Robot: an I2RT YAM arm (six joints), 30 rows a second.
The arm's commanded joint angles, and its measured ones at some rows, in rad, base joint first. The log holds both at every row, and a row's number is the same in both.
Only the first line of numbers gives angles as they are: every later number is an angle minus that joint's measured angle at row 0.
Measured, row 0:
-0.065 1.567 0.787 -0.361 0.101 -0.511
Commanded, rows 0 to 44:
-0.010 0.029 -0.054 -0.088 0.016 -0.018
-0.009 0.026 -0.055 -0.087 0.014 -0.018
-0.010 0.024 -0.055 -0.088 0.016 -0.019
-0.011 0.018 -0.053 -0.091 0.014 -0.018
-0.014 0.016 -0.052 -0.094 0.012 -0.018
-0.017 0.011 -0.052 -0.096 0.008 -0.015
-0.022 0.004 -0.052 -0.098 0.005 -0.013
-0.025 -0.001 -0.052 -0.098 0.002 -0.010
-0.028 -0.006 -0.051 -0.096 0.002 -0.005
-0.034 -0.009 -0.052 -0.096 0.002 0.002
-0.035 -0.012 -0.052 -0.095 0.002 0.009
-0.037 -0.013 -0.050 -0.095 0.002 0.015
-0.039 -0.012 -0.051 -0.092 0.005 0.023
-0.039 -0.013 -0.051 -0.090 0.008 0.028
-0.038 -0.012 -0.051 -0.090 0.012 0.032
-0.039 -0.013 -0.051 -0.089 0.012 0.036
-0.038 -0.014 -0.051 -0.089 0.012 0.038
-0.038 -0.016 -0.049 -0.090 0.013 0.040
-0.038 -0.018 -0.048 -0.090 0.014 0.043
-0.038 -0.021 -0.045 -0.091 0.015 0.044
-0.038 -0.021 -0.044 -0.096 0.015 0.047
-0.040 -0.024 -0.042 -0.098 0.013 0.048
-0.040 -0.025 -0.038 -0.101 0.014 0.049
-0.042 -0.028 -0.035 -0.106 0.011 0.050
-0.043 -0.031 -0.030 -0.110 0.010 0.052
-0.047 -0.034 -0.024 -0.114 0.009 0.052
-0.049 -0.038 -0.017 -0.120 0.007 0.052
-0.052 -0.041 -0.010 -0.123 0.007 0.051
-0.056 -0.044 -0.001 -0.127 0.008 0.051
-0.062 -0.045 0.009 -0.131 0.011 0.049
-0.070 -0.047 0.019 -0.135 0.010 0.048
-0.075 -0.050 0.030 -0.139 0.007 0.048
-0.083 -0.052 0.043 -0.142 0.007 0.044
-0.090 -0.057 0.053 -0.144 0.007 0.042
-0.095 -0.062 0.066 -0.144 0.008 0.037
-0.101 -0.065 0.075 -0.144 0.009 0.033
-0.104 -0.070 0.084 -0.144 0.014 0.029
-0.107 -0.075 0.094 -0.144 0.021 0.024
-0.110 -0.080 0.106 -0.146 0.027 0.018
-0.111 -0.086 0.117 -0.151 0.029 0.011
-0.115 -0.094 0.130 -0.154 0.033 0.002
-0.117 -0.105 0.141 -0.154 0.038 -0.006
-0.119 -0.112 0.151 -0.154 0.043 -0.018
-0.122 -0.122 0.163 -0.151 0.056 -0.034
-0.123 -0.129 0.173 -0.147 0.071 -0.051
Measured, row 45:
-0.116 -0.086 0.128 -0.137 0.037 0.003
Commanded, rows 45 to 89:
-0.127 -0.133 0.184 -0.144 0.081 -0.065
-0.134 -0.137 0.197 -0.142 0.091 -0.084
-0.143 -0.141 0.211 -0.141 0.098 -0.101
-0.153 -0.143 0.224 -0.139 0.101 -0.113
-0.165 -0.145 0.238 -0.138 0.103 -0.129
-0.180 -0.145 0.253 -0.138 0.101 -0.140
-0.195 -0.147 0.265 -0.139 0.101 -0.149
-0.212 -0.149 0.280 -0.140 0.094 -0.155
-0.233 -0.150 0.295 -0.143 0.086 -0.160
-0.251 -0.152 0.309 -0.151 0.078 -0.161
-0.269 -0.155 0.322 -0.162 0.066 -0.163
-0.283 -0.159 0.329 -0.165 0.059 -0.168
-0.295 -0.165 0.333 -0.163 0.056 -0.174
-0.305 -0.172 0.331 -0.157 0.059 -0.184
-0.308 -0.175 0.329 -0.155 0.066 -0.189
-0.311 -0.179 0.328 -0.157 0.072 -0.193
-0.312 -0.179 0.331 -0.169 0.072 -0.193
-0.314 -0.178 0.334 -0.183 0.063 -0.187
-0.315 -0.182 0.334 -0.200 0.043 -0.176
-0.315 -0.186 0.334 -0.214 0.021 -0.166
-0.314 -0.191 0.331 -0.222 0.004 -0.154
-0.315 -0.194 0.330 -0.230 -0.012 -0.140
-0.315 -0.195 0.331 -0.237 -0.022 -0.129
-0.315 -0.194 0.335 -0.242 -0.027 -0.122
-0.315 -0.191 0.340 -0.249 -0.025 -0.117
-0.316 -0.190 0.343 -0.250 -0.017 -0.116
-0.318 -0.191 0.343 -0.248 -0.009 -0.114
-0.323 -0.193 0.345 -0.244 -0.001 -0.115
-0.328 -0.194 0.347 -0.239 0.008 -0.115
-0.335 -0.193 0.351 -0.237 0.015 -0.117
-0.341 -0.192 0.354 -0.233 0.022 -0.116
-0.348 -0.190 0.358 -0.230 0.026 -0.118
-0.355 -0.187 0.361 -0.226 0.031 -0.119
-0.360 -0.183 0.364 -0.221 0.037 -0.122
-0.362 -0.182 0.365 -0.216 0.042 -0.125
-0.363 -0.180 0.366 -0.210 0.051 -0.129
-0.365 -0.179 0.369 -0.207 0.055 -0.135
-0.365 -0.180 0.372 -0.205 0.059 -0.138
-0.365 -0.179 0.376 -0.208 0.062 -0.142
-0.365 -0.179 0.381 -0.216 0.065 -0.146
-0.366 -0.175 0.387 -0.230 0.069 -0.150
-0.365 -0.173 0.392 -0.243 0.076 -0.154
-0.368 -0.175 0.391 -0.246 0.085 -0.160
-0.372 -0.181 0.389 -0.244 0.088 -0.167
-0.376 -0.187 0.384 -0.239 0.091 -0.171
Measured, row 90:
-0.362 -0.169 0.360 -0.234 0.054 -0.139
